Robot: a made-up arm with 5 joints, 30 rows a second.
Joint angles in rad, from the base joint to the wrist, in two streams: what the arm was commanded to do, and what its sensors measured. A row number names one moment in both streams.
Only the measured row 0 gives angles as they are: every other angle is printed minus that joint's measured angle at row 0.
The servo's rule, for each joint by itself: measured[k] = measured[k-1] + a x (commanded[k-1-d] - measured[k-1]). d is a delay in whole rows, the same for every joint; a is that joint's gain. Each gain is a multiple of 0.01, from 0.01 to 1. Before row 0 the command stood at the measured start. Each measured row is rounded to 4 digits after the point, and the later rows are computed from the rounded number. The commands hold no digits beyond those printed.
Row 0, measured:
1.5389 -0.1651 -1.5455 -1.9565 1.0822
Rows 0 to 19, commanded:
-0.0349 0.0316 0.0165 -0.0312 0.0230
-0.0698 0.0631 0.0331 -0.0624 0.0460
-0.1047 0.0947 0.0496 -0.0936 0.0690
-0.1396 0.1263 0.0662 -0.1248 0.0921
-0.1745 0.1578 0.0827 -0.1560 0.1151
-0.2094 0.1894 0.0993 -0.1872 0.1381
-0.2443 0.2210 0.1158 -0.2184 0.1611
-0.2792 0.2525 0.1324 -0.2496 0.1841
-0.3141 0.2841 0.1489 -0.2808 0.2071
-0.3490 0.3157 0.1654 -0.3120 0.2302
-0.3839 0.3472 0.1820 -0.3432 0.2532
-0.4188 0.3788 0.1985 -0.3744 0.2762
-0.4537 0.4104 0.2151 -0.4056 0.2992
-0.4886 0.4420 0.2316 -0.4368 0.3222
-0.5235 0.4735 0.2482 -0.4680 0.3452
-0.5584 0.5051 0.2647 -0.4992 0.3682
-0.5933 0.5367 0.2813 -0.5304 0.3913
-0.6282 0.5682 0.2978 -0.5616 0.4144
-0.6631 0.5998 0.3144 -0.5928 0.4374
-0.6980 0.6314 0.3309 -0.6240 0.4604
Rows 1 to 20, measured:
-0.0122 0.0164 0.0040 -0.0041 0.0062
-0.0324 0.0407 0.0110 -0.0117 0.0169
-0.0577 0.0688 0.0203 -0.0223 0.0310
-0.0864 0.0987 0.0313 -0.0356 0.0475
-0.1172 0.1294 0.0436 -0.0513 0.0658
-0.1495 0.1606 0.0570 -0.0690 0.0853
-0.1827 0.1920 0.0711 -0.0884 0.1058
-0.2165 0.2235 0.0858 -0.1094 0.1269
-0.2507 0.2550 0.1009 -0.1317 0.1486
-0.2851 0.2866 0.1164 -0.1551 0.1706
-0.3197 0.3181 0.1321 -0.1796 0.1929
-0.3544 0.3497 0.1480 -0.2049 0.2154
-0.3892 0.3813 0.1641 -0.2310 0.2380
-0.4240 0.4129 0.1803 -0.2578 0.2607
-0.4588 0.4444 0.1966 -0.2851 0.2835
-0.4937 0.4760 0.2129 -0.3129 0.3064
-0.5286 0.5076 0.2293 -0.3412 0.3293
-0.5635 0.5391 0.2457 -0.3699 0.3523
-0.5984 0.5707 0.2622 -0.3989 0.3753
-0.6333 0.6023 0.2787 -0.4282 0.3983
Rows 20 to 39, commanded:
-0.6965 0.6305 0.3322 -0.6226 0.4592
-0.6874 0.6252 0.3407 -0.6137 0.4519
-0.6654 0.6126 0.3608 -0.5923 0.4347
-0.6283 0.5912 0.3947 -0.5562 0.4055
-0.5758 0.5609 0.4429 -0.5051 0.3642
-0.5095 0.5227 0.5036 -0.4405 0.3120
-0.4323 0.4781 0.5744 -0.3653 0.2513
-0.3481 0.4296 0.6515 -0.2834 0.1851
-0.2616 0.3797 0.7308 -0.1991 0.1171
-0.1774 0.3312 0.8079 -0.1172 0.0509
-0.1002 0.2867 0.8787 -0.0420 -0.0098
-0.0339 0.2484 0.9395 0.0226 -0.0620
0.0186 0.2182 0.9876 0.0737 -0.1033
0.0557 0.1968 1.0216 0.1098 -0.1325
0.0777 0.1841 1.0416 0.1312 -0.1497
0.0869 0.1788 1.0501 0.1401 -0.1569
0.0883 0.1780 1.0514 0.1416 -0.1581
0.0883 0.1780 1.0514 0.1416 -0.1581
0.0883 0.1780 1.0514 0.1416 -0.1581
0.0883 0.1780 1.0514 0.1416 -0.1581
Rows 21 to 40, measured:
-0.6554 0.6170 0.2915 -0.4535 0.4147
-0.6666 0.6213 0.3033 -0.4743 0.4247
-0.6662 0.6168 0.3171 -0.4896 0.4274
-0.6529 0.6035 0.3357 -0.4983 0.4215
-0.6259 0.5813 0.3614 -0.4992 0.4060
-0.5852 0.5508 0.3955 -0.4916 0.3806
-0.5317 0.5130 0.4384 -0.4752 0.3457
-0.4674 0.4696 0.4895 -0.4503 0.3023
-0.3954 0.4229 0.5474 -0.4176 0.2523
-0.3191 0.3752 0.6099 -0.3785 0.1979
-0.2425 0.3292 0.6744 -0.3348 0.1418
-0.1695 0.2872 0.7380 -0.2883 0.0868
-0.1037 0.2513 0.7979 -0.2412 0.0355
-0.0479 0.2230 0.8516 -0.1956 -0.0099
-0.0039 0.2028 0.8972 -0.1531 -0.0476
0.0279 0.1903 0.9339 -0.1150 -0.0771
0.0490 0.1839 0.9621 -0.0816 -0.0990
0.0628 0.1808 0.9835 -0.0526 -0.1150
0.0717 0.1793 0.9998 -0.0274 -0.1266
0.0775 0.1786 1.0122 -0.0054 -0.1351

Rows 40 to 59, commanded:
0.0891 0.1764 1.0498 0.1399 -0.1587
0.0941 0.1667 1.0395 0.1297 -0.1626
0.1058 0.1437 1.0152 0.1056 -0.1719
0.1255 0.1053 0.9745 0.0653 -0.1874
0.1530 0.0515 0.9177 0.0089 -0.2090
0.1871 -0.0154 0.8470 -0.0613 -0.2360
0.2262 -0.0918 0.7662 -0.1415 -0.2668
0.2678 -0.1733 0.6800 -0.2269 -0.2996
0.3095 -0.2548 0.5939 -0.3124 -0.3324
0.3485 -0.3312 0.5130 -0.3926 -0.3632
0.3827 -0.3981 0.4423 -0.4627 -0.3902
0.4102 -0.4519 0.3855 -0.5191 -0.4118
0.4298 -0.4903 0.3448 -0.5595 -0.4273
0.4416 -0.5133 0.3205 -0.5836 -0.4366
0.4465 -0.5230 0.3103 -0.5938 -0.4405
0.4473 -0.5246 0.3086 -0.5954 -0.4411
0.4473 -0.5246 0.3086 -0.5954 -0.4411
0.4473 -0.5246 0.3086 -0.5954 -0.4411
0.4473 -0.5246 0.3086 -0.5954 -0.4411
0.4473 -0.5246 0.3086 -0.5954 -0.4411
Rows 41 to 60, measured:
0.0816 0.1775 1.0212 0.0135 -0.1415
0.0860 0.1719 1.0256 0.0286 -0.1472
0.0929 0.1572 1.0231 0.0386 -0.1539
0.1043 0.1302 1.0114 0.0421 -0.1629
0.1213 0.0893 0.9889 0.0378 -0.1753
0.1443 0.0349 0.9548 0.0249 -0.1917
0.1730 -0.0310 0.9095 0.0033 -0.2120
0.2062 -0.1050 0.8544 -0.0266 -0.2357
0.2424 -0.1829 0.7919 -0.0638 -0.2618
0.2795 -0.2600 0.7250 -0.1065 -0.2892
0.3156 -0.3318 0.6572 -0.1528 -0.3165
0.3487 -0.3943 0.5920 -0.2004 -0.3422
0.3771 -0.4442 0.5327 -0.2471 -0.3652
0.3997 -0.4801 0.4818 -0.2908 -0.3845
0.4161 -0.5024 0.4406 -0.3302 -0.3996
0.4270 -0.5139 0.4089 -0.3647 -0.4108
0.4341 -0.5195 0.3848 -0.3947 -0.4190
0.4387 -0.5222 0.3665 -0.4208 -0.4250
0.4417 -0.5234 0.3526 -0.4435 -0.4293
0.4437 -0.5240 0.3420 -0.4632 -0.4325

